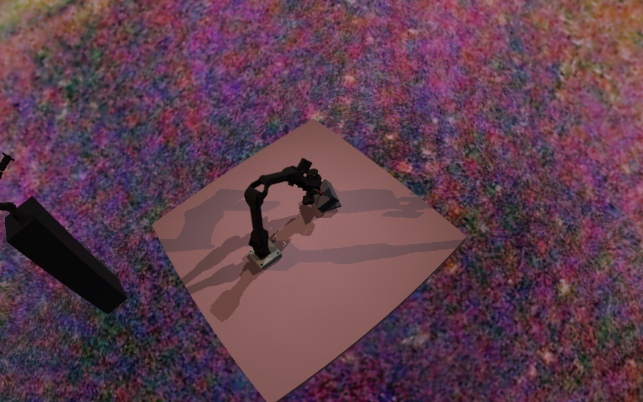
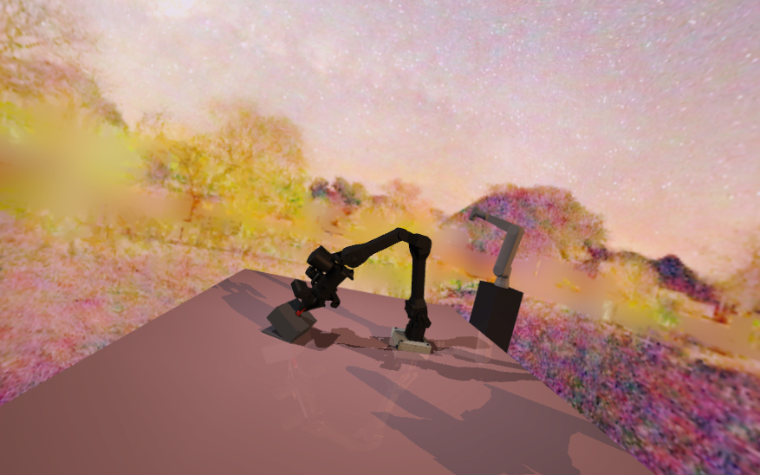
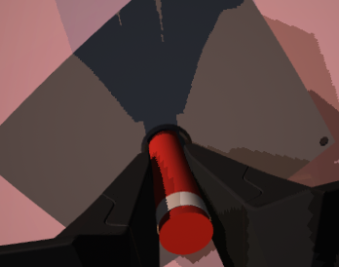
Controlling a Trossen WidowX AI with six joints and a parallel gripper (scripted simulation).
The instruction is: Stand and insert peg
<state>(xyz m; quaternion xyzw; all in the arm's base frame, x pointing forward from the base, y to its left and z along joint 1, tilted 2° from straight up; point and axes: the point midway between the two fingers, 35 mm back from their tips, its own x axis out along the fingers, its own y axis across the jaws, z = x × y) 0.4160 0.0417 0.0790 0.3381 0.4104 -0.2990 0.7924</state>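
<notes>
The dark sloped panel lies 20 mm ahead of my gripper tip, 10 mm to the right of it and 40 mm below it. Also, from my gripper tip: red peg (10 mm behind, 10 mm to the left, 10 mm above).
</notes>
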